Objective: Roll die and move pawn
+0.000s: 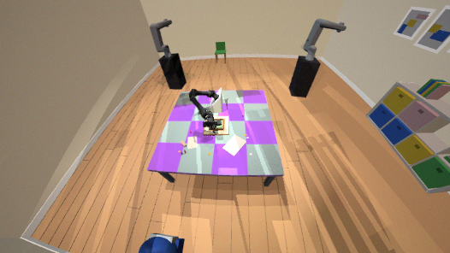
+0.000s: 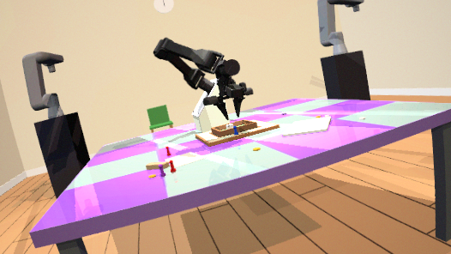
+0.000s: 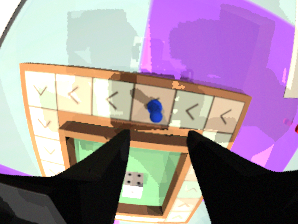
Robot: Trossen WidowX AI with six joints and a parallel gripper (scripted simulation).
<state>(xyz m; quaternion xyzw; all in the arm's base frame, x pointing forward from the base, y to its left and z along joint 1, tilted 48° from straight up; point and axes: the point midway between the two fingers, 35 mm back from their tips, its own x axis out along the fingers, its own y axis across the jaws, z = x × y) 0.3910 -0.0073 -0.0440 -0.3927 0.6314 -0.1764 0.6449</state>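
My gripper tip is 50 mm above the blue pawn. Round my gripper tip: small tan card: 190 mm ahead, 290 mm to the right, 70 mm below; then pale die: 110 mm behind, 10 mm to the right, 50 mm below; then flat white sheet: 120 mm ahead, 240 mm to the left, 70 mm below.
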